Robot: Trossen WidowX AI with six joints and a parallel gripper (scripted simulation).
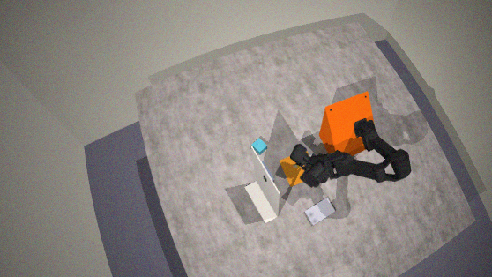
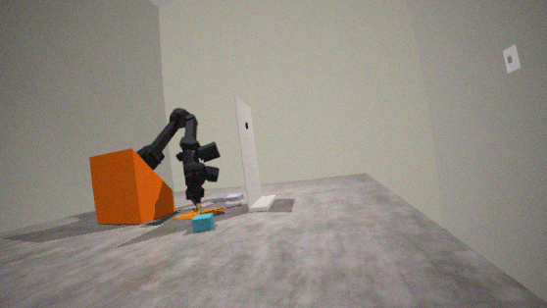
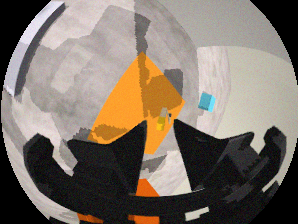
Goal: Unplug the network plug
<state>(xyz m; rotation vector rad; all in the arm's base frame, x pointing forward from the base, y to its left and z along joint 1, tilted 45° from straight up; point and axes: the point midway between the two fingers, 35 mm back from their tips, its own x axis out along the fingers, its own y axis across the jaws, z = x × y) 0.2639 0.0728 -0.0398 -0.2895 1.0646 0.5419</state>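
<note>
The network plug lies 1 cm to the right of my gripper tip, 1 cm below it and 1 cm ahead of it. From my gripper tip the other things lie so: upright white panel 17 cm ahead, 13 cm above, 7 cm to the left; then flat grey plate 21 cm to the left, 2 cm below, 1 cm behind; then orange square 3 cm below.
</note>
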